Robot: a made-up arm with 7 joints.
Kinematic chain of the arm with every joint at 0, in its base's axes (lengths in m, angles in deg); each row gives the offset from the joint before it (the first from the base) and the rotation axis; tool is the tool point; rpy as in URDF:
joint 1: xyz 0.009 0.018 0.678 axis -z
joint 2: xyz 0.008 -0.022 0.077 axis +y
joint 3: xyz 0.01 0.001 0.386 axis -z
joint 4: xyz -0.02 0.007 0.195 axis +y
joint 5: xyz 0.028 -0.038 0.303 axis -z
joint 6: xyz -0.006 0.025 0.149 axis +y
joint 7: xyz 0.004 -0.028 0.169 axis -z
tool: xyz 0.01 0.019 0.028 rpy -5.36 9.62 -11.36
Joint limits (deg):
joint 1: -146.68..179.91
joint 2: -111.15..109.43
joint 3: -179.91..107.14
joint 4: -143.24..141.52
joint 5: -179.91..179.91
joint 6: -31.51..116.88
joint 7: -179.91..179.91
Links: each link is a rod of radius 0.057 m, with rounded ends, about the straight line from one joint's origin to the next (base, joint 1, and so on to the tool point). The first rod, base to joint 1, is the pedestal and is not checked.
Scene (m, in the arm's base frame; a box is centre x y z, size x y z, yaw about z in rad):
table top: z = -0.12
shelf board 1: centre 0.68 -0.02 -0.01 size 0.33 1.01 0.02 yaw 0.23
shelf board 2: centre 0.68 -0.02 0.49 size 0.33 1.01 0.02 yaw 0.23
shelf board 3: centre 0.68 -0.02 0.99 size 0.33 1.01 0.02 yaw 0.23
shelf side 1: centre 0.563 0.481 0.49 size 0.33 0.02 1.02 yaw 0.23
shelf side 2: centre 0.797 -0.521 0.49 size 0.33 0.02 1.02 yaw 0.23
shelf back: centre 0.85 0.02 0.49 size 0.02 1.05 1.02 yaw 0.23
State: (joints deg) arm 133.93 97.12 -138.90 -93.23 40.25 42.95 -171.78
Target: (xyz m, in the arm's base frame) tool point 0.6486 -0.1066 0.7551
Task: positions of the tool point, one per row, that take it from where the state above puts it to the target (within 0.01 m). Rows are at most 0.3 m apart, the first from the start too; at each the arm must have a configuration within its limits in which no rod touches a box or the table.
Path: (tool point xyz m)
1: -0.5493 -0.3837 0.1679
2: -0.3889 -0.5569 0.2323
3: -0.1782 -0.6668 0.3064
4: 0.0568 -0.6977 0.3895
5: 0.2859 -0.6439 0.4792
6: 0.4771 -0.5129 0.5728
7: 0.6036 -0.3240 0.6660
8: 0.6486 -0.1066 0.7551

